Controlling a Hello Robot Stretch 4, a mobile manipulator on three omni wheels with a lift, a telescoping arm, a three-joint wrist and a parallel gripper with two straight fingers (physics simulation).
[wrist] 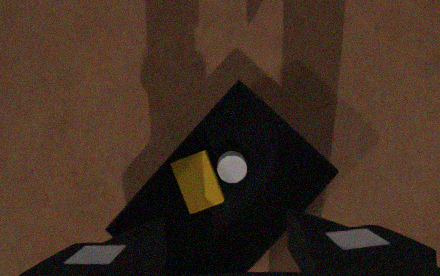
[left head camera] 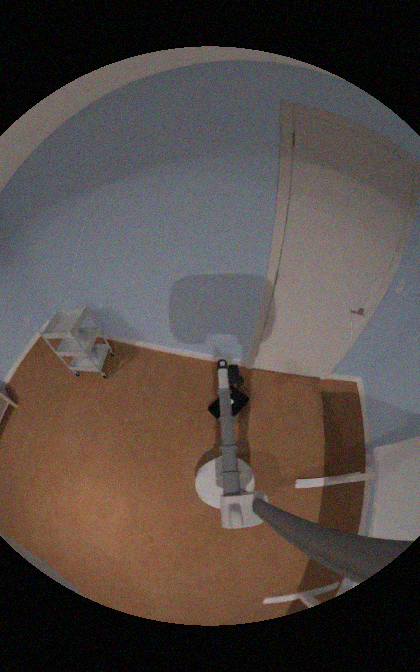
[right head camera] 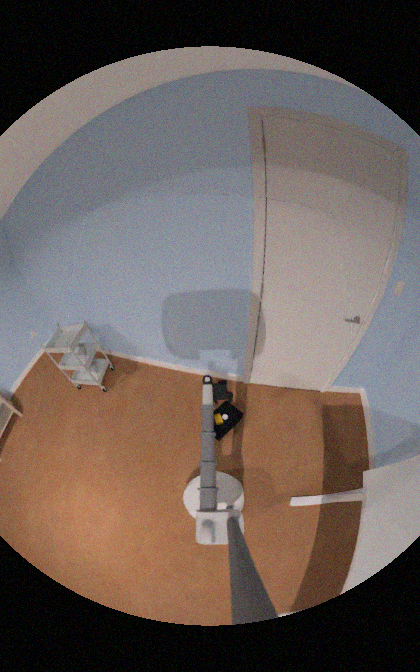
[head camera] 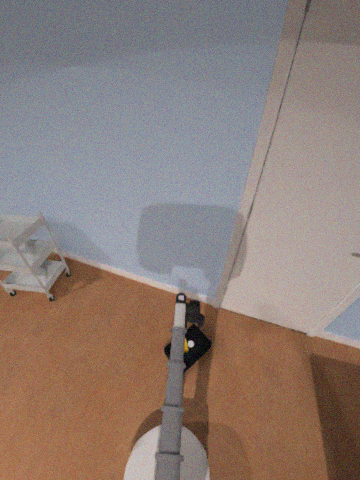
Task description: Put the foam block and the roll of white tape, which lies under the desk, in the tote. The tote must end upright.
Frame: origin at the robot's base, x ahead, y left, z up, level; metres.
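Seen in the pictures: gripper, fingertip midpoint: [wrist: 226,233] [head camera: 192,326].
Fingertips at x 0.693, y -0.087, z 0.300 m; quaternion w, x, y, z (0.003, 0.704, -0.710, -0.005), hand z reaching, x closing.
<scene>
Pixels of each thing's top centre, then the offset from my fingertips to it.
- black tote at its top centre: [wrist: 220,203] [head camera: 188,345] 0.035 m back, 0.008 m left, 0.228 m down
- yellow foam block at its top centre: [wrist: 197,182] [head camera: 183,344] 0.012 m back, 0.045 m left, 0.280 m down
- white tape at its top centre: [wrist: 232,168] [head camera: 190,343] 0.007 m ahead, 0.013 m right, 0.288 m down
The black tote [head camera: 202,345] [left head camera: 241,398] [right head camera: 234,417] [wrist: 280,165] stands upright on the floor, turned at an angle, partly covered by the arm in the head views. The yellow foam block [head camera: 186,346] [right head camera: 218,419] [wrist: 197,182] lies inside it. The roll of white tape [head camera: 191,344] [left head camera: 232,402] [right head camera: 225,417] [wrist: 232,168] is inside the tote's outline, close to the right of the block in the wrist view. My gripper [wrist: 226,233] is open above the tote, its fingers apart at the bottom of the wrist view, and the tape is clear of both fingers.
A white wheeled cart [head camera: 30,285] [left head camera: 65,324] [right head camera: 67,338] stands at the left by the blue wall. A pale door [head camera: 300,200] [left head camera: 330,240] [right head camera: 325,250] is beyond the tote to the right. The white desk [left head camera: 400,485] [right head camera: 390,505] is at the right, with a foot [left head camera: 325,481] [right head camera: 325,499] reaching over the floor.
</scene>
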